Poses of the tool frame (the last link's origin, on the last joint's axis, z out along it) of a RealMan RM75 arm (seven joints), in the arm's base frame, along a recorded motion.
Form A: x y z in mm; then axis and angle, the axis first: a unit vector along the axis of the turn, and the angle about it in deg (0 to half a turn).
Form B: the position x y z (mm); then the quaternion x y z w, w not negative. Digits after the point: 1 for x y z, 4 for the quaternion.
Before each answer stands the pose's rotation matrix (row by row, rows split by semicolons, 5 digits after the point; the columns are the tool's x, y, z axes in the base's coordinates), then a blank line. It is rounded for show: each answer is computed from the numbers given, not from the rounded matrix.
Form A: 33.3, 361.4, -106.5, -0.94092, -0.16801, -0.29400, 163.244
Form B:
0.77554 0.39422 0.49308; 0.22470 -0.90228 0.36796; 0.58996 -0.17457 -0.78834

33.3, 361.4, -106.5, -0.9309, -0.1662, -0.2909, 0.1457
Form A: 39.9, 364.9, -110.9, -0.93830, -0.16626, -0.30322, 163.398
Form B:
0.76581 0.39214 0.50966; 0.21887 -0.90418 0.36682; 0.60467 -0.16937 -0.77826

39.9, 364.9, -110.9, -0.9285, -0.1645, -0.3000, 0.1444
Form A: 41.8, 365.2, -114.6, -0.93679, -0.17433, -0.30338, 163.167
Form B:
0.76039 0.40748 0.50574; 0.23177 -0.89767 0.37479; 0.60671 -0.16777 -0.77702

41.8, 365.2, -114.6, -0.9267, -0.1725, -0.3001, 0.1464
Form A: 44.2, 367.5, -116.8, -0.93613, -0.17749, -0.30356, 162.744
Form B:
0.75826 0.41488 0.50291; 0.23478 -0.89340 0.38303; 0.60821 -0.17236 -0.77484

44.2, 367.5, -116.8, -0.9255, -0.1755, -0.3001, 0.1500
